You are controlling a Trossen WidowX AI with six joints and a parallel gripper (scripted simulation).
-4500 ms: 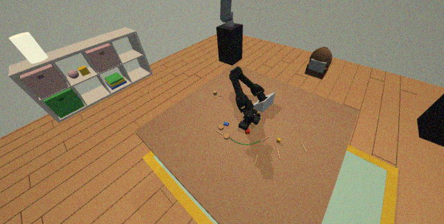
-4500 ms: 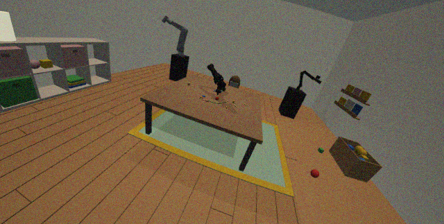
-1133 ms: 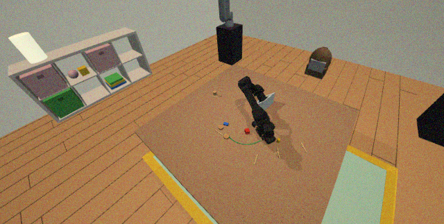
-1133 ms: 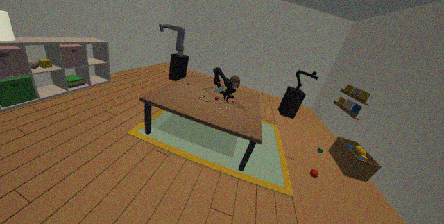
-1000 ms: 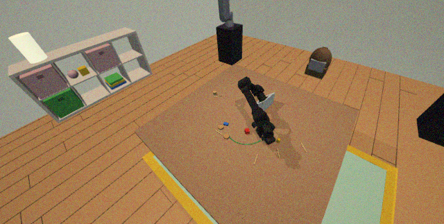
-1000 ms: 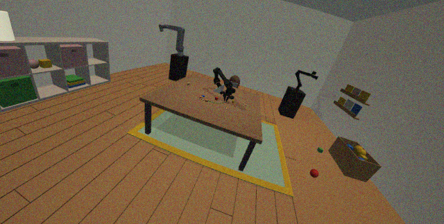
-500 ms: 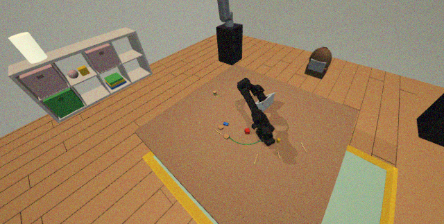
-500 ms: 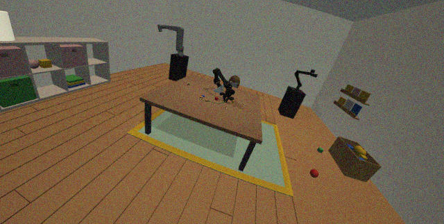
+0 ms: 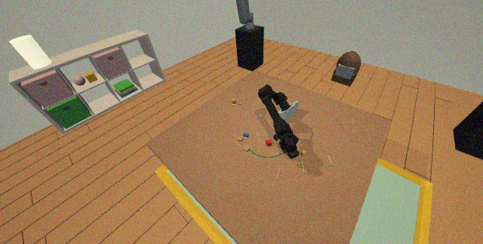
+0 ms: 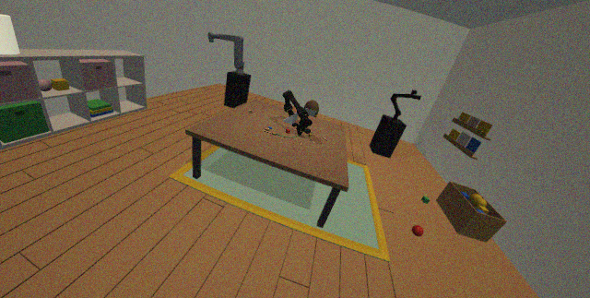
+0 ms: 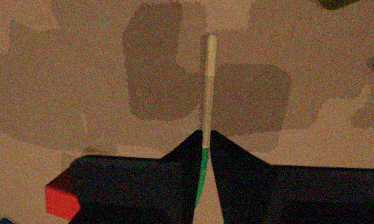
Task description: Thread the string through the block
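Now: the red block 120 mm to the right of my gripper tip and 10 mm above it. The rest, counted from my gripper tip: yellow-topped peg (100 mm to the left, 60 mm behind, 10 mm above); then blue piece (290 mm to the right, 40 mm ahead); then thin wooden stick (10 mm to the left, 10 mm behind).
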